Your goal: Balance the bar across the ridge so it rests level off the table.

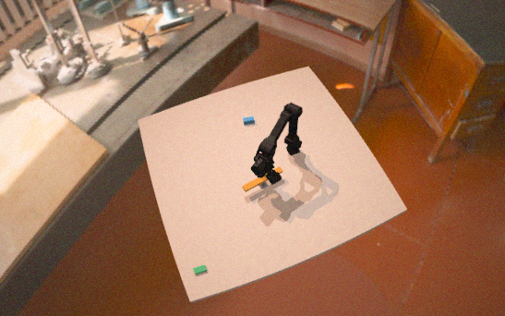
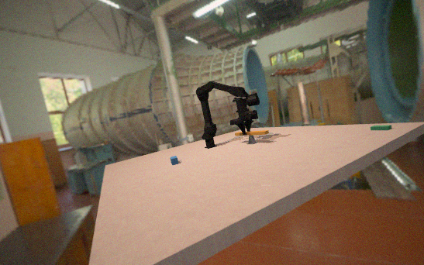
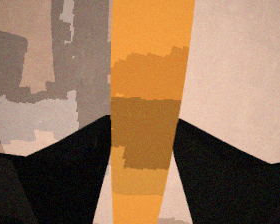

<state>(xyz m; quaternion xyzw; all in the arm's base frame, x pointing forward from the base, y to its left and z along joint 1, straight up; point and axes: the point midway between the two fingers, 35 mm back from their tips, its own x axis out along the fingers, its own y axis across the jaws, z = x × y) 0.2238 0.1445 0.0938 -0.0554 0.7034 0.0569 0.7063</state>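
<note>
Now: the orange bar 3 cm ahead of my gripper tip. Also, from my gripper tip: green block (52 cm ahead, 36 cm to the left, 5 cm below); then blue block (6 cm behind, 45 cm to the right, 4 cm below).
</note>
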